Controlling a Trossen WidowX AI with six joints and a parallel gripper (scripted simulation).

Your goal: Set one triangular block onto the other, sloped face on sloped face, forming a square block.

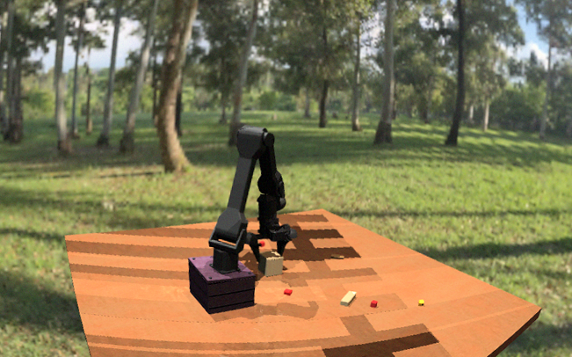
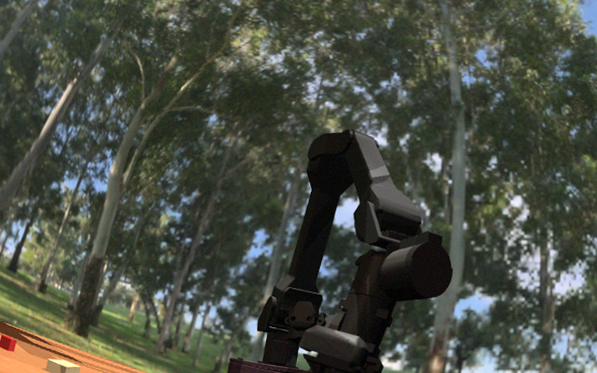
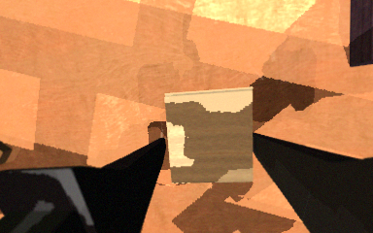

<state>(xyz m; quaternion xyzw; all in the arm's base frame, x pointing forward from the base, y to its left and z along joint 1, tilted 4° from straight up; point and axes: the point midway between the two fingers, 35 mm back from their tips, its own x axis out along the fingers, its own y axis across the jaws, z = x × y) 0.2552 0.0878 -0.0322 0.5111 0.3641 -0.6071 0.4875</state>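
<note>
My gripper tip is now 1 cm to the right of the triangular block and 1 cm below it. The rest, counted from my gripper tip: cream bar (31 cm to the right, 4 cm ahead, 3 cm below); flat dark piece (28 cm ahead, 7 cm to the right, 3 cm below); orange cube (50 cm to the right, 18 cm ahead, 3 cm below).
</note>
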